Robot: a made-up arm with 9 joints. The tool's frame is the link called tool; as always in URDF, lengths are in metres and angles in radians.
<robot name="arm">
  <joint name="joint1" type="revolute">
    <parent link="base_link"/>
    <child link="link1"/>
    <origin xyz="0 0 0.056" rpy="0 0 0"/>
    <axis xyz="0 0 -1"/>
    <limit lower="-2.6" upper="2.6" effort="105" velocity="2.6"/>
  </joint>
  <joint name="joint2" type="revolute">
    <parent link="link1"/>
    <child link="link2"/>
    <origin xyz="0.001 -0.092 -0.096" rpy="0 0 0"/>
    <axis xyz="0 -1 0"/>
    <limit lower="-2.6" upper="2.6" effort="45" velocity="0.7"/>
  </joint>
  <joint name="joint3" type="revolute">
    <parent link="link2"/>
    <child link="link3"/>
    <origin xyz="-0.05 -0.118 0.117" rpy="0 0 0"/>
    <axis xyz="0 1 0"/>
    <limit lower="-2.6" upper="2.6" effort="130" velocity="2.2"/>
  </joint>
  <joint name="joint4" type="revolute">
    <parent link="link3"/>
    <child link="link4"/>
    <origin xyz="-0.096 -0.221 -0.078" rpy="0 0 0"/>
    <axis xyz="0 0 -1"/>
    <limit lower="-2.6" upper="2.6" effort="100" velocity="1.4"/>
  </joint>
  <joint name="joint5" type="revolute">
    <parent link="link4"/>
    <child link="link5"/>
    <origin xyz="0.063 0.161 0.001" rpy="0 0 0"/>
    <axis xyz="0 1 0"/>
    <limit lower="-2.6" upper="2.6" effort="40" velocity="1.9"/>
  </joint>
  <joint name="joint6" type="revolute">
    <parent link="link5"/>
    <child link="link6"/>
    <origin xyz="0.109 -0.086 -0.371" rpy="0 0 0"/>
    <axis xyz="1 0 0"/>
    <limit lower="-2.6" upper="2.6" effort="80" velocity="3"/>
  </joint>
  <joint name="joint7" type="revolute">
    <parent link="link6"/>
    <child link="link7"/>
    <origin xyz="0.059 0.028 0.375" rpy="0 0 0"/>
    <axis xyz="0 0 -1"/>
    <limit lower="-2.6" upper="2.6" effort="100" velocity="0.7"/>
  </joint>
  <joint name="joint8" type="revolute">
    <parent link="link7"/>
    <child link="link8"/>
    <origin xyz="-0.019 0.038 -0.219" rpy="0 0 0"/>
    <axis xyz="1 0 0"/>
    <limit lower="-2.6" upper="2.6" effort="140" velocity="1"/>
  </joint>
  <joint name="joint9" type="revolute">
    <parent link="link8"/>
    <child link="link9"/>
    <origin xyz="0.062 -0.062 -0.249" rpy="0 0 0"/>
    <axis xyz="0 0 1"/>
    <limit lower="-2.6" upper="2.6" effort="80" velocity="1.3"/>
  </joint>
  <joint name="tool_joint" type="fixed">
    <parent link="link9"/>
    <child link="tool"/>
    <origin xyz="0.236 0.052 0.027" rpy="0 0 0"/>
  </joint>
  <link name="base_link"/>
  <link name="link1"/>
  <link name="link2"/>
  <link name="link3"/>
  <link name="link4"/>
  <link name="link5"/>
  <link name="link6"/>
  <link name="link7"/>
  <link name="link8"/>
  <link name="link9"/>
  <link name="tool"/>
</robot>
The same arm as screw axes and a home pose.
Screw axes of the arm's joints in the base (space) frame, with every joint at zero. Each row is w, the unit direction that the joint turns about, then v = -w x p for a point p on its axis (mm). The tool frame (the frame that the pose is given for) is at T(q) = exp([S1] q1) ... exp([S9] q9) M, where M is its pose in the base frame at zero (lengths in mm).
S1 = (0, 0, -1, 0.0, 0.0, 0.0)
S2 = (0, -1, 0, -40.0, 0.0, -1.0)
S3 = (0, 1, 0, -77.0, 0.0, -49.0)
S4 = (0, 0, -1, 431.0, -145.0, 0.0)
S5 = (0, 1, 0, 0.0, 0.0, -82.0)
S6 = (1, 0, 0, 0.0, -371.0, 356.0)
S7 = (0, 0, -1, 328.0, 86.0, 0.0)
S8 = (1, 0, 0, 0.0, -215.0, 290.0)
S9 = (0, 0, 1, -352.0, -129.0, 0.0)
M =
1 0 0 365.0
0 1 0 -300.0
0 0 1 -437.0
0 0 0 1
Joint limits (deg, base to tool): -148.97..148.97 -148.97..148.97 -148.97..148.97 -148.97..148.97 -148.97..148.97 -148.97..148.97 -148.97..148.97 -148.97..148.97 -148.97..148.97

